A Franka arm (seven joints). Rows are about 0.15 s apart.
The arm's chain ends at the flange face. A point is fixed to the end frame.
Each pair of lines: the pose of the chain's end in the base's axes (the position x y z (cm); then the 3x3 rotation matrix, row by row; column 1 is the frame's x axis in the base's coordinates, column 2 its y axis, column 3 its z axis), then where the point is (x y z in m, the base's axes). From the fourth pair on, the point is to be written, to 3 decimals.
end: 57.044, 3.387, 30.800; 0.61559, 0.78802, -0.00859; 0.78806, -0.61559, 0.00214; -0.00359, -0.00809, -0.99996
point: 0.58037 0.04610 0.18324
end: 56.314, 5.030, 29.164; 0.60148, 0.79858, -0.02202; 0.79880, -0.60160, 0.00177; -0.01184, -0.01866, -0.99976
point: 0.57118 0.06268 0.16675
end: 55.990, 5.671, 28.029; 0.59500, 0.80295, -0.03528; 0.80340, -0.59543, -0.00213; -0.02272, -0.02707, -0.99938
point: 0.56618 0.06869 0.15526
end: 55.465, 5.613, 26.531; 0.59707, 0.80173, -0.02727; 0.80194, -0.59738, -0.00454; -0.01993, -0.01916, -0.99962
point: 0.562 0.068 0.140
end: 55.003, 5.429, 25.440; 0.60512, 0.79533, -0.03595; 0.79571, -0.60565, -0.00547; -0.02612, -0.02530, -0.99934
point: 0.556 0.066 0.129
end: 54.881, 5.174, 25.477; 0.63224, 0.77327, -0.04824; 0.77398, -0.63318, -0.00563; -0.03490, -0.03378, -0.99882
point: 0.554 0.063 0.130
